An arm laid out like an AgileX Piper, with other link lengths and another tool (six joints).
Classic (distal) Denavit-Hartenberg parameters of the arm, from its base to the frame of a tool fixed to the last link. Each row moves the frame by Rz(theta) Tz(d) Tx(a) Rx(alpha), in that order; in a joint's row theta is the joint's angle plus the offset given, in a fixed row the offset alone. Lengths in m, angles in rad.
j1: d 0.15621, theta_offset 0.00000, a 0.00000, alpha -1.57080
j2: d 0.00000, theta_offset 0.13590, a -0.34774, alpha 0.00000
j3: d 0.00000, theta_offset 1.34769, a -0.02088, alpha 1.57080
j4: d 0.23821, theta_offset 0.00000, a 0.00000, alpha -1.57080
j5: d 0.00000, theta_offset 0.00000, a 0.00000, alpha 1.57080
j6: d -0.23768, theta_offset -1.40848, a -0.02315, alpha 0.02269
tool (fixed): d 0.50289, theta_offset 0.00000, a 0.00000, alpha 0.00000
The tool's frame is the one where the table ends.
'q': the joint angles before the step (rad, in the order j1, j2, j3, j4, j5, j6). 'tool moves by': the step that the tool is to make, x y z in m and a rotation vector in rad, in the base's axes. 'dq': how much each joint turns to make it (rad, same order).
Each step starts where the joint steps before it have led.
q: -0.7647 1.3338 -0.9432 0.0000 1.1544 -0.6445
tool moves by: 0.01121 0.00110 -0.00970 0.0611 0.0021 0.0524
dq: -0.0176 0.0676 -0.0174 0.0530 -0.0038 -0.0876
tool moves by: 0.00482 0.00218 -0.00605 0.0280 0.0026 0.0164
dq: 0.0000 0.0292 0.0000 0.0209 -0.0063 -0.0244
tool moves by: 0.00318 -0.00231 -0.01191 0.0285 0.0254 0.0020
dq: 0.0000 0.0512 -0.0006 0.0030 -0.0122 -0.0041
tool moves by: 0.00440 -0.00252 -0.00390 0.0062 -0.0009 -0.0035
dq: 0.0000 0.0204 -0.0038 0.0061 -0.0129 -0.0001
